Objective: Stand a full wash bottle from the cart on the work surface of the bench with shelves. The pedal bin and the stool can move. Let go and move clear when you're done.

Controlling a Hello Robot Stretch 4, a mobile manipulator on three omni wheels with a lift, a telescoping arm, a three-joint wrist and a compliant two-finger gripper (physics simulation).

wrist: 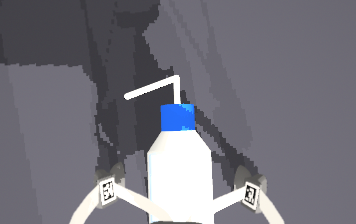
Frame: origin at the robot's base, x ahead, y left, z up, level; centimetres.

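Seen in the pictures: hand at its tool point: (178,181).
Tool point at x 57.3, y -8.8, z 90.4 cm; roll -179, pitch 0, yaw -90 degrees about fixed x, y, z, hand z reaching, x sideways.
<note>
A point is followed by its place in that frame.
A white wash bottle (180,165) @(z 94.6, x 59.7, y -8.9 cm) with a blue cap and a thin white spout bent to the left is near the middle of the lower half of the wrist view, apparently upright. Its lower end is cut off by the view's bottom edge and the gripper body. My gripper (181,179) @(z 90.3, x 57.3, y -8.8 cm) is open, with one fingertip on each side of the bottle and a gap between each fingertip and the bottle. The cart and the bench with shelves cannot be told apart here.
A grey surface (300,100) @(z 88.6, x 66.0, y -21.9 cm) spreads behind the bottle and the fingers. Dark shadows of the arm and the gripper fall across its left and middle parts. The pedal bin and the stool do not show.
</note>
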